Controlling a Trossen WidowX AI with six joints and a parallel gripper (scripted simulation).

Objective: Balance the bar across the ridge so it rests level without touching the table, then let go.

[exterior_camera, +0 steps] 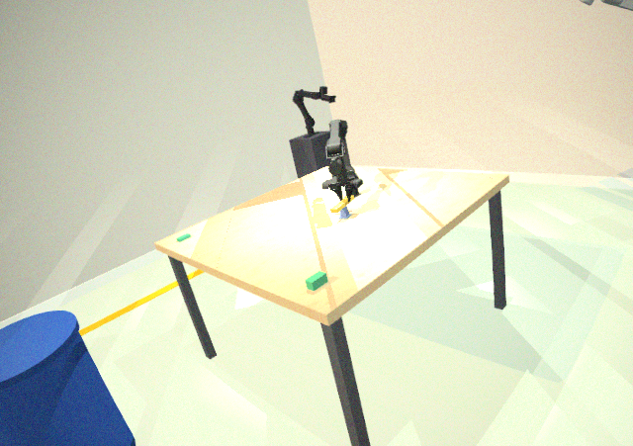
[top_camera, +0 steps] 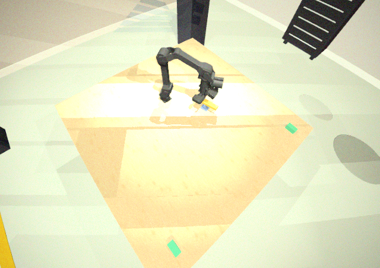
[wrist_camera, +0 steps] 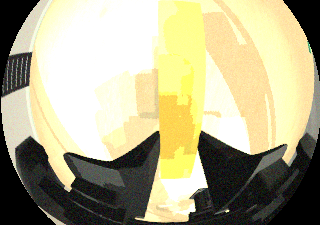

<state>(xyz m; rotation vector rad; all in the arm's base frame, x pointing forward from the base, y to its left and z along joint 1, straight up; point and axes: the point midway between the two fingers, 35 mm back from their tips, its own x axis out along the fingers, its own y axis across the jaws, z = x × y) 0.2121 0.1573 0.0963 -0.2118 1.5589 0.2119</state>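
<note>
Now: gripper tip 3 cm short of the yellow bar and 1 cm to the right of it.
</note>
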